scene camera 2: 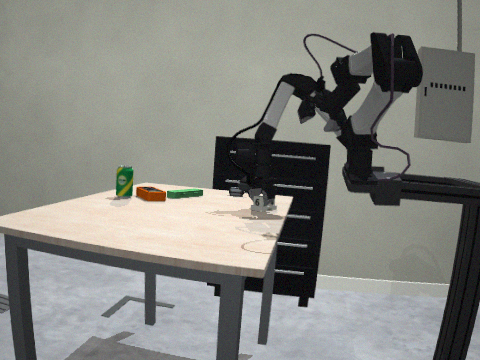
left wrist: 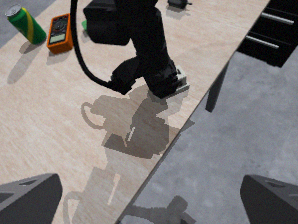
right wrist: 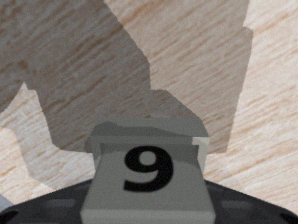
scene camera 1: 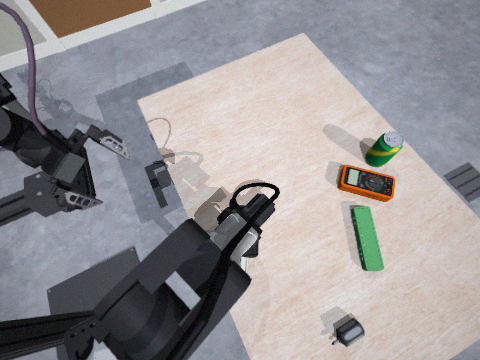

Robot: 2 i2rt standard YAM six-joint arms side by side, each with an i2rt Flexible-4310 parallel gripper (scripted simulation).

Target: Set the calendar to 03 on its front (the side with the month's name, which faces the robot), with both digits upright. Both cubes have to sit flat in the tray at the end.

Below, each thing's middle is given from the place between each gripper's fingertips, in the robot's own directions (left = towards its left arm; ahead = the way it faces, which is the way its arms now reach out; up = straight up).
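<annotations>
My left gripper (scene camera 1: 116, 180): 300 mm above the green bar (scene camera 1: 371, 259), 290 mm to the left of it, 530 mm short of it.
My right gripper: 2 cm above the green bar, 11 cm to the left of it, 34 cm short of it.
</annotations>
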